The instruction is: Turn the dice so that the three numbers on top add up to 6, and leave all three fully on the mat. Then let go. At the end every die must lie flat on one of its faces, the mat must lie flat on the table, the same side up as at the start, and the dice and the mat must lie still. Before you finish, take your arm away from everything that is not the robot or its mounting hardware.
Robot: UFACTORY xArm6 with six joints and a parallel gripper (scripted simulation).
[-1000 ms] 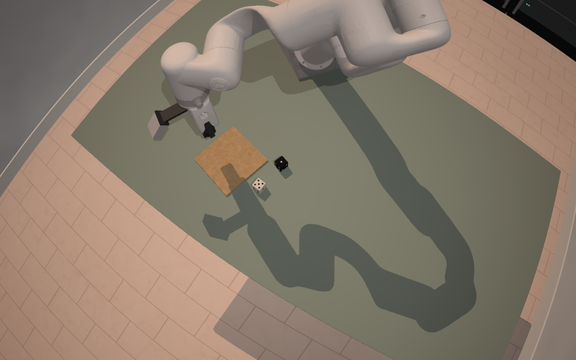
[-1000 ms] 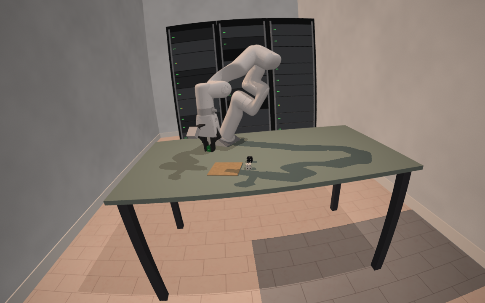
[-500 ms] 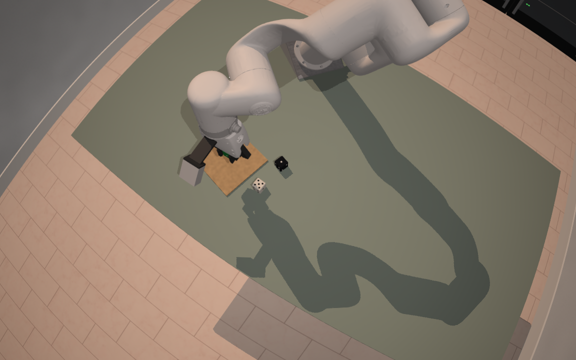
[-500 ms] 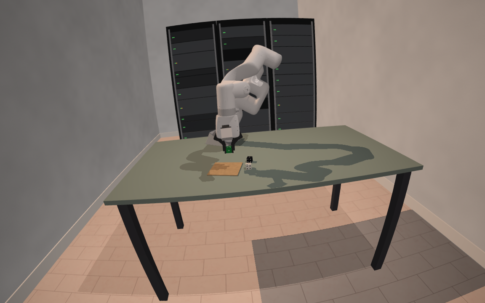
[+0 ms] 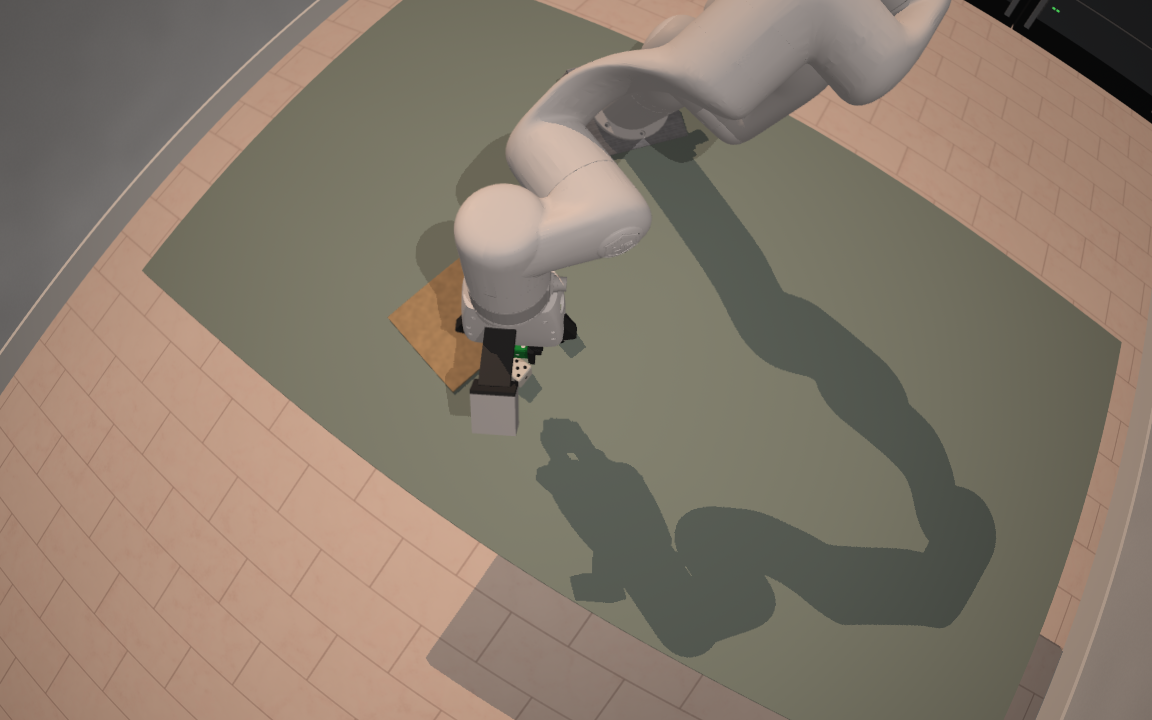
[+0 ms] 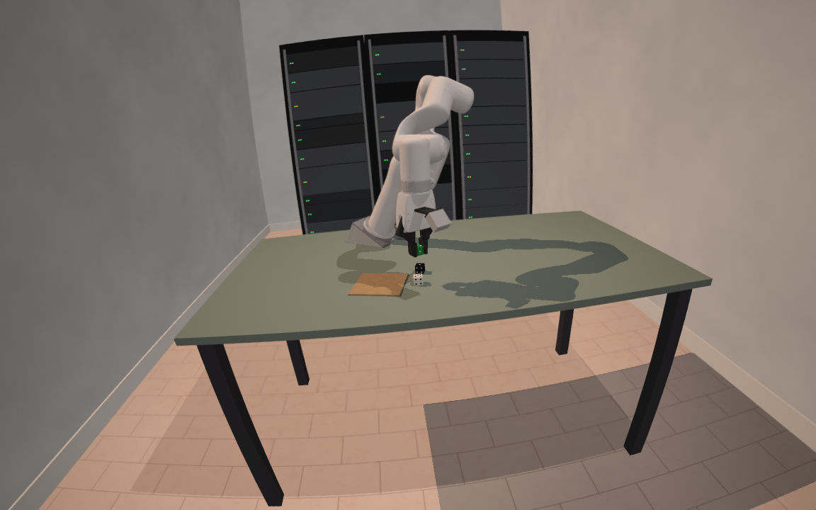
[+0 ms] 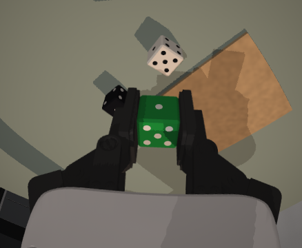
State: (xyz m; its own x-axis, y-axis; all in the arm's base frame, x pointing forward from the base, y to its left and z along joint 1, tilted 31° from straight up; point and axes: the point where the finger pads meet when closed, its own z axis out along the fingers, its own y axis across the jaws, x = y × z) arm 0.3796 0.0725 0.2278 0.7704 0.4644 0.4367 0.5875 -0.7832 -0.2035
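Now: the black die 9 cm below my hand and 8 cm behind it. Round my hand: white die: 9 cm below, 1 cm to the right; then brown mat: 11 cm to the right, 10 cm below; then green die: 1 cm below.
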